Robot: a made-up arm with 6 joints. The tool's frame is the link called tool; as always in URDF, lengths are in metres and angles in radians. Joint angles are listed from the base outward.
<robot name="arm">
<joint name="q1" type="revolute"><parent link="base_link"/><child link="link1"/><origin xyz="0.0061 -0.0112 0.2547"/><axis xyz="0 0 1"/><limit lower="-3.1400" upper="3.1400"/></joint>
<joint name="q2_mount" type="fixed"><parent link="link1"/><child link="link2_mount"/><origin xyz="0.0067 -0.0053 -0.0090"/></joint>
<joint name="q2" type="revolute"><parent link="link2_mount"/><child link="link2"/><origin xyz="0.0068 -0.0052 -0.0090"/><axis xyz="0 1 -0.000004"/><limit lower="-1.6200" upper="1.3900"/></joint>
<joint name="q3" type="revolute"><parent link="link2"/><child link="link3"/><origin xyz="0.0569 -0.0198 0.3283"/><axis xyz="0 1 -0.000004"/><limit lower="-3.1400" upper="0.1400"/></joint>
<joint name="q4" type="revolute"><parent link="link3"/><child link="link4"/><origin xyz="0.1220 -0.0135 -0.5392"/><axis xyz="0 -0.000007 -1"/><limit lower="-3.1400" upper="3.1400"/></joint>
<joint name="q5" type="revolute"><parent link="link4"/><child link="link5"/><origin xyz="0.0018 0.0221 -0.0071"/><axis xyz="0 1 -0.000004"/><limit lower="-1.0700" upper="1.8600"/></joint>
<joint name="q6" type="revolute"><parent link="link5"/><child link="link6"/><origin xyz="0.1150 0.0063 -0.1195"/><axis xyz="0 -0.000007 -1"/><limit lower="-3.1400" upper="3.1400"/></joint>
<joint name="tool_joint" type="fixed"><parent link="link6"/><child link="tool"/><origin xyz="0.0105 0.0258 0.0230" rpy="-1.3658 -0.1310 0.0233"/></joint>
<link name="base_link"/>
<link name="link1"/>
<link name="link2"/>
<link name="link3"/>
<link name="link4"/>
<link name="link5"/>
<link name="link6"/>
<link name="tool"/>
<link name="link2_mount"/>
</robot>
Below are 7 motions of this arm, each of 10 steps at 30 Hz.
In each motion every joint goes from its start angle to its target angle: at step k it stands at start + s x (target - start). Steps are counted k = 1, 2, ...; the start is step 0. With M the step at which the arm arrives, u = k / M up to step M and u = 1 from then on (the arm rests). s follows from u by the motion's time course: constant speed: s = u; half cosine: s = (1 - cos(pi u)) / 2; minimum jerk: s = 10 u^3 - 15 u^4 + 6 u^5.
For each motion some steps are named. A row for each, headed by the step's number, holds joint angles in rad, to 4 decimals.
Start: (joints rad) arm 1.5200 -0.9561 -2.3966 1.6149 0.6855 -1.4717
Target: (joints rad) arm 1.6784 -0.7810 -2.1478 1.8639 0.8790 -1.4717
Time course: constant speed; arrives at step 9
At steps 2, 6, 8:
2: 1.5552 -0.9172 -2.3413 1.6702 0.7285 -1.4717
6: 1.6256 -0.8394 -2.2307 1.7809 0.8145 -1.4717
8: 1.6608 -0.8005 -2.1754 1.8362 0.8575 -1.4717

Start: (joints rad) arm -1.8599 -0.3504 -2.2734 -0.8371 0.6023 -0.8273
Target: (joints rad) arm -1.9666 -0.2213 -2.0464 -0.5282 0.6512 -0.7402
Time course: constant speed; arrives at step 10
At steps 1, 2, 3, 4, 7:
1: -1.8706 -0.3375 -2.2507 -0.8062 0.6072 -0.8186
2: -1.8812 -0.3246 -2.2280 -0.7753 0.6121 -0.8099
3: -1.8919 -0.3117 -2.2053 -0.7444 0.6170 -0.8012
4: -1.9026 -0.2988 -2.1826 -0.7135 0.6219 -0.7925
7: -1.9346 -0.2600 -2.1145 -0.6209 0.6365 -0.7663

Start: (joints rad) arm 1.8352 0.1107 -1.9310 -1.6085 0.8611 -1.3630
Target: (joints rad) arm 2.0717 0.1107 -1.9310 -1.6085 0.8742 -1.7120
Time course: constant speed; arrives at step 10
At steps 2, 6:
2: 1.8825 0.1107 -1.9310 -1.6085 0.8637 -1.4328
6: 1.9771 0.1107 -1.9310 -1.6085 0.8690 -1.5724

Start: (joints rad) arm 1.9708 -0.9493 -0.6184 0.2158 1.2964 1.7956
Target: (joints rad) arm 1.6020 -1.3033 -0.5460 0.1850 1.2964 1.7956
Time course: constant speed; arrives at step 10
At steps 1, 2, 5, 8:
1: 1.9339 -0.9847 -0.6112 0.2127 1.2964 1.7956
2: 1.8970 -1.0201 -0.6039 0.2096 1.2964 1.7956
5: 1.7864 -1.1263 -0.5822 0.2004 1.2964 1.7956
8: 1.6758 -1.2325 -0.5605 0.1912 1.2964 1.7956

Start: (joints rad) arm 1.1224 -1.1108 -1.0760 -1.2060 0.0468 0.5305
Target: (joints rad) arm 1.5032 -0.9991 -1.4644 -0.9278 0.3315 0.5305
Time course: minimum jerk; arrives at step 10
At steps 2, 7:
2: 1.1445 -1.1043 -1.0985 -1.1899 0.0633 0.5305
7: 1.4411 -1.0173 -1.4011 -0.9732 0.2851 0.5305

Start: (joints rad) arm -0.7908 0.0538 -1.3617 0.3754 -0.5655 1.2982
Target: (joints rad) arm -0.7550 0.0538 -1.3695 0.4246 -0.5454 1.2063
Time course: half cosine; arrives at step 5
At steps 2, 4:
2: -0.7784 0.0538 -1.3644 0.3924 -0.5586 1.2664
4: -0.7584 0.0538 -1.3688 0.4199 -0.5473 1.2151

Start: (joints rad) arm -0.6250 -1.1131 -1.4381 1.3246 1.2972 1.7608
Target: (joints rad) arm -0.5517 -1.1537 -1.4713 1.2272 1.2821 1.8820
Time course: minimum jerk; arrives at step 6
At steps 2, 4, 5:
2: -0.6096 -1.1216 -1.4451 1.3042 1.2940 1.7862
4: -0.5671 -1.1452 -1.4643 1.2476 1.2853 1.8566
5: -0.5543 -1.1523 -1.4701 1.2307 1.2826 1.8777

